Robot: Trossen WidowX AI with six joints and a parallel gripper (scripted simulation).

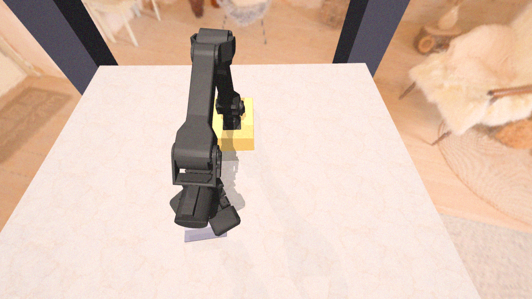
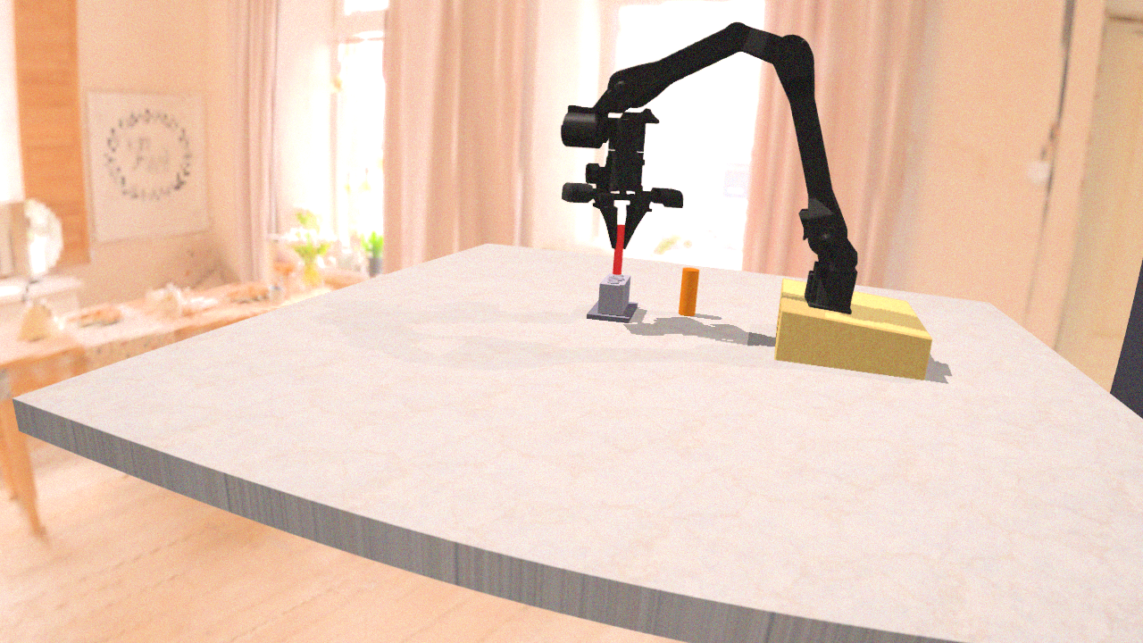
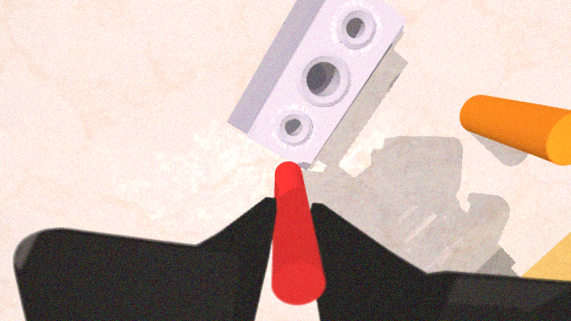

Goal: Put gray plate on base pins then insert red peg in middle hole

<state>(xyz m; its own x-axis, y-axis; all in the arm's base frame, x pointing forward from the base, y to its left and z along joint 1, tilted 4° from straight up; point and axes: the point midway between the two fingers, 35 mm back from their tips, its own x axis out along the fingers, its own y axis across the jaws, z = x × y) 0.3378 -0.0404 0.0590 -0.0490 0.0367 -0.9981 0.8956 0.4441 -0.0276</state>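
My gripper tip is 10 mm short of the gray plate, 50 mm to the left of it and 70 mm above it. Also, from my gripper tip: orange cylinder 110 mm behind, 100 mm to the right, 80 mm below; then base 10 mm ahead, 50 mm to the right, 110 mm below; then red peg right at my gripper tip.
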